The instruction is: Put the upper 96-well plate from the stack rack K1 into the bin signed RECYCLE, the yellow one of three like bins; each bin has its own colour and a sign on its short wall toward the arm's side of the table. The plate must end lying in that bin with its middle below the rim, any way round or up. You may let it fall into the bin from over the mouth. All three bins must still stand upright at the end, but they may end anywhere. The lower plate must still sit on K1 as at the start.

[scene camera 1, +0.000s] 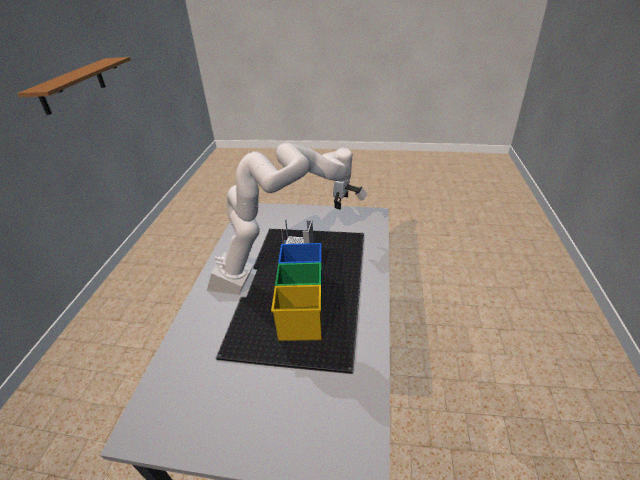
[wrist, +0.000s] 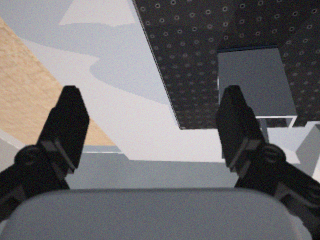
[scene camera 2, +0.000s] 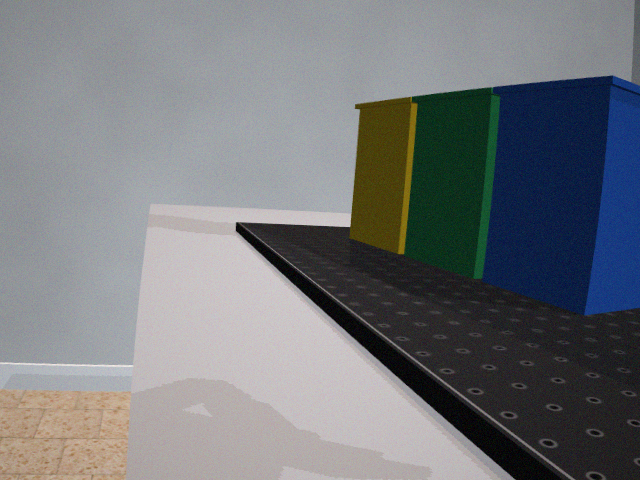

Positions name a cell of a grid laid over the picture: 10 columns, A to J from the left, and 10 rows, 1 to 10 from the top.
Scene:
green bin: scene camera 1 E6; scene camera 2 H3; not seen in the wrist view (out of frame)
blue bin: scene camera 1 E6; scene camera 2 I5; not seen in the wrist view (out of frame)
yellow bin: scene camera 1 E7; scene camera 2 G3; not seen in the wrist view (out of frame)

